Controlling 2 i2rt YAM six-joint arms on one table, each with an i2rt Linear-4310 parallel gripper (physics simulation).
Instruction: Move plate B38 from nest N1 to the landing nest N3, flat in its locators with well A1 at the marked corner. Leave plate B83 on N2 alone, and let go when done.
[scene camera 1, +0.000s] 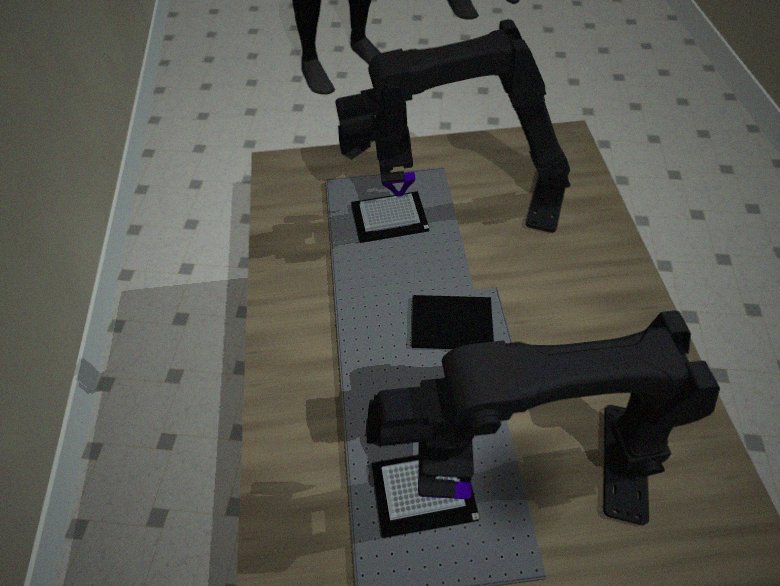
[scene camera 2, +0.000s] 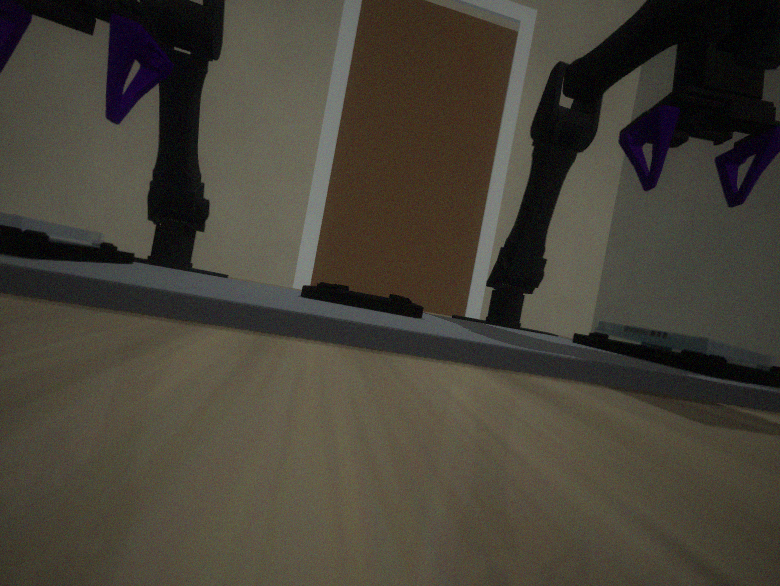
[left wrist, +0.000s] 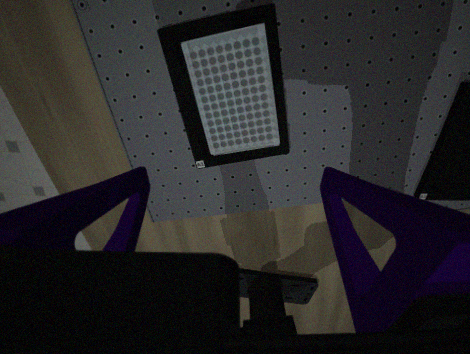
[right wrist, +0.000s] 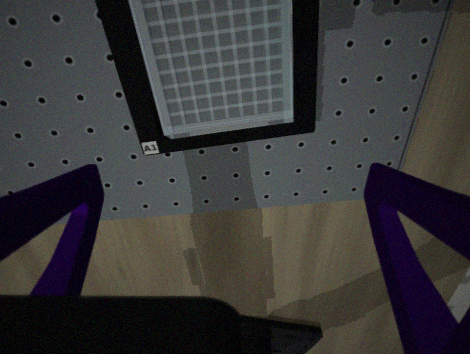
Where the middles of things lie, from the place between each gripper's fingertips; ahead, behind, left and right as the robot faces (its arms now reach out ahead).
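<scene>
My left hand 10 mm short of the black nest (scene camera 2: 714, 366), 170 mm above it.
My right gripper 63 cm to the right of the nest, 1 cm past it, 12 cm above it.
</scene>
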